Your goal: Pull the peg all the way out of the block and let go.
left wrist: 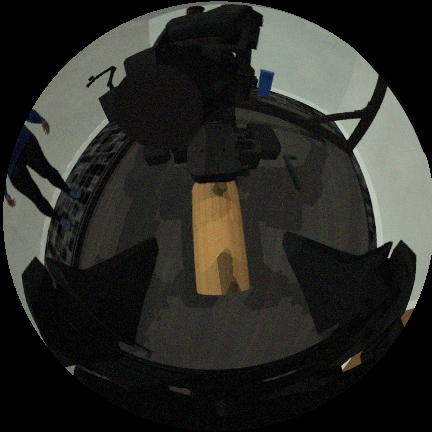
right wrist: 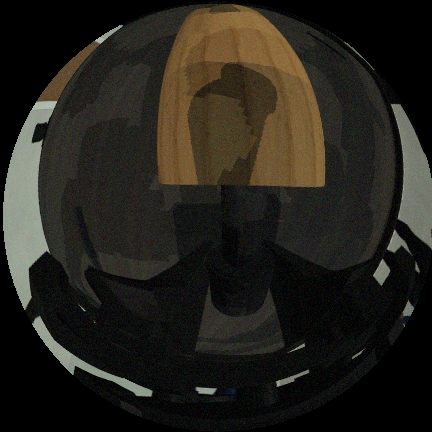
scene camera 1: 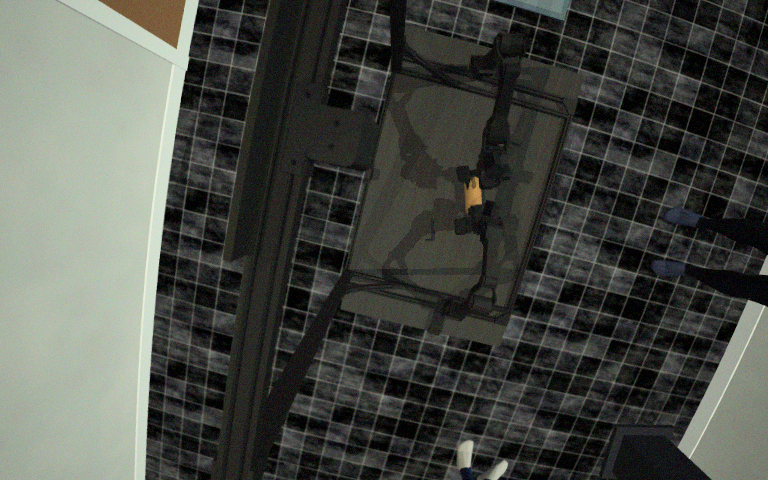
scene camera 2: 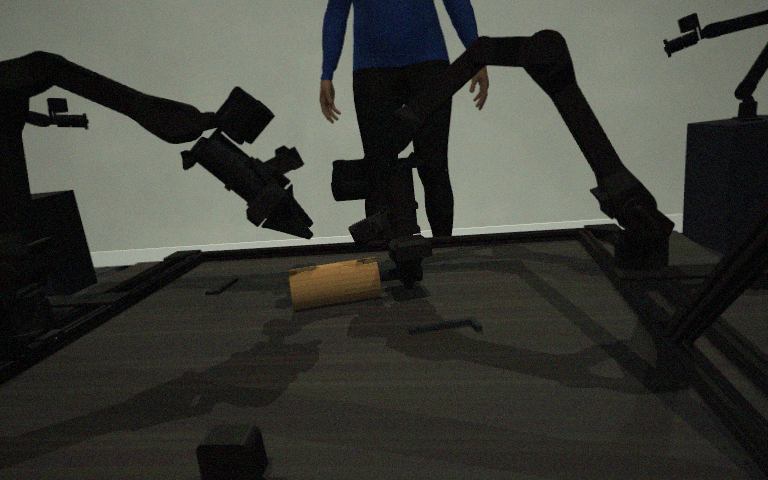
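Where they show: left gripper, fingertip midpoint: [left wrist: 220, 241] [scene camera 1: 479, 188] [scene camera 2: 311, 231]; right gripper, fingertip midpoint: [right wrist: 236, 245] [scene camera 1: 473, 223] [scene camera 2: 406, 286]; left arm's base at its link origin: [scene camera 1: 477, 70] [scene camera 2: 26, 330]; right arm's base at its link origin: [left wrist: 240, 99] [scene camera 1: 449, 306] [scene camera 2: 642, 268].
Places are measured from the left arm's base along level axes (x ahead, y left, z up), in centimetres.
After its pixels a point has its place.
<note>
The block [scene camera 1: 473, 198] @[x 50.5, y -4.1, z 4.6 cm] [scene camera 2: 334, 287] @[x 49.0, y -6.8, z 1.8 cm] [left wrist: 215, 215] @[x 50.8, y -3.2, z 4.7 cm] [right wrist: 287, 140] is an orange-tan wooden cylinder lying on its side on the table. The dark peg [scene camera 2: 386, 274] @[x 57.9, y -4.0, z 1.8 cm] [right wrist: 240, 295] @[x 61.5, y -3.2, z 3.1 cm] sticks out of the block's right end in scene camera 2; its thicker outer part shows in the right wrist view. How deep it sits inside is hidden. My right gripper [scene camera 2: 408, 277] @[x 61.2, y -3.0, z -1.1 cm] [right wrist: 236, 245] @[x 61.2, y -3.0, z -1.1 cm] is shut on the peg, close beside that end of the block. My left gripper [scene camera 1: 474, 181] @[x 46.6, y -3.4, z 10.7 cm] [scene camera 2: 309, 230] @[x 46.6, y -3.4, z 10.7 cm] [left wrist: 220, 241] @[x 46.6, y -3.4, z 10.7 cm] is open and empty, above the block near its other end.
A dark L-shaped bar [scene camera 1: 431, 233] @[x 64.6, y -20.3, z -1.2 cm] [scene camera 2: 447, 326] @[x 63.7, y -20.6, z -1.6 cm] [left wrist: 293, 172] @[x 62.1, y -20.2, z -1.1 cm] lies beside the block. Another thin dark bar [scene camera 2: 222, 286] @[x 28.0, y 12.0, z -1.3 cm] lies left of it in scene camera 2. A dark box-shaped thing [scene camera 2: 232, 452] @[x 38.8, y -47.0, z 2.7 cm] shows at the bottom edge. A dark raised frame [scene camera 2: 498, 234] @[x 85.1, y 17.2, z 0.1 cm] edges the table; a person [scene camera 2: 404, 33] stands behind.
</note>
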